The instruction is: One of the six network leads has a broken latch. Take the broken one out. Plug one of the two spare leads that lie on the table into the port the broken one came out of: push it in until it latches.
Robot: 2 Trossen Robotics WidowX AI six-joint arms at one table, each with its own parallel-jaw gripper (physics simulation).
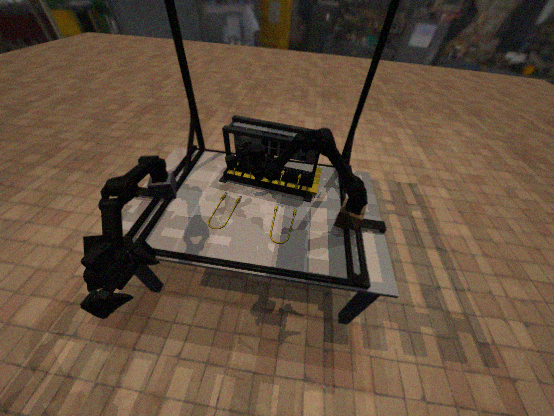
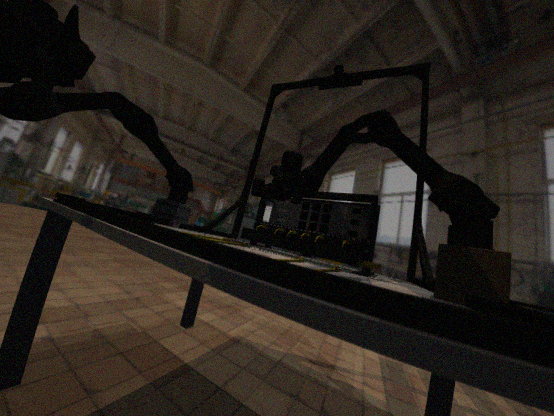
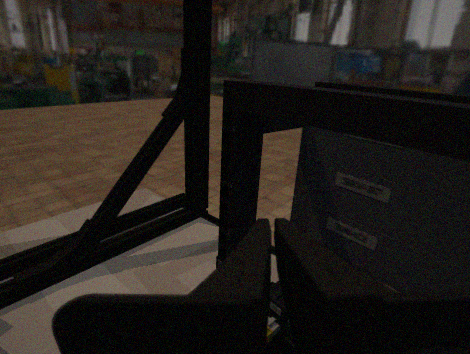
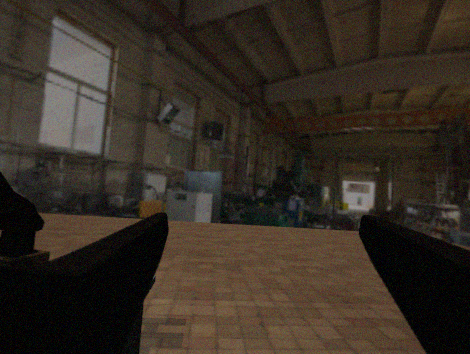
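Where they show: left gripper, fingertip midpoint: (image 2: pixel 272 196) (image 3: pixel 271 228); right gripper, fingertip midpoint: (image 1: pixel 145 278) (image 4: pixel 263 223); left arm's base, link origin: (image 1: pixel 353 207) (image 2: pixel 469 250) (image 4: pixel 16 253); right arm's base, link origin: (image 1: pixel 160 177) (image 2: pixel 175 202).
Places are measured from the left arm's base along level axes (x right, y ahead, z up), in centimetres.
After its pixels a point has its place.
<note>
A black rack (image 1: pixel 265 122) @(x 20.1, y 55.4, z 16.0 cm) (image 2: pixel 345 196) @(x 11.1, y 33.3, z 14.8 cm) (image 3: pixel 350 107) @(x 5.7, y 60.6, z 15.4 cm) stands at the table's back. Short yellow leads show at its front, one of them at the right (image 1: pixel 299 180) @(x 6.7, y 29.0, z -1.6 cm) (image 2: pixel 346 243) @(x 8.2, y 29.0, z -2.0 cm); which latch is broken cannot be told. Two U-shaped yellow spare leads lie on the table, one to the left (image 1: pixel 217 228) @(x -32.3, y 50.7, z -9.7 cm) and one nearer the middle (image 1: pixel 280 243) @(x -25.9, y 22.7, z -9.9 cm). My left gripper (image 1: pixel 231 161) (image 2: pixel 256 187) (image 3: pixel 271 228) @(x -0.3, y 58.7, z 11.0 cm) is shut at the rack's left front, with no held thing visible; a bit of yellow (image 3: pixel 271 328) @(x 4.4, y 62.7, z -1.2 cm) shows low in the finger gap. My right gripper (image 1: pixel 143 280) @(x -66.8, y 40.1, z 18.5 cm) (image 2: pixel 82 32) (image 4: pixel 263 223) @(x -66.8, y 40.1, z 18.5 cm) is open, empty, away from the rack.
The left arm reaches over the rack's front and hides part of the leads. A tall black frame post (image 1: pixel 187 90) @(x 11.2, y 95.3, z 25.9 cm) (image 3: pixel 197 125) @(x 12.5, y 94.9, z 7.5 cm) stands behind the rack's left side. Black rails (image 1: pixel 250 265) @(x -41.3, y 28.3, z -8.4 cm) border the table. Label plates (image 3: pixel 362 187) @(x 13.5, y 63.8, z 8.3 cm) sit on the rack's grey panel.
</note>
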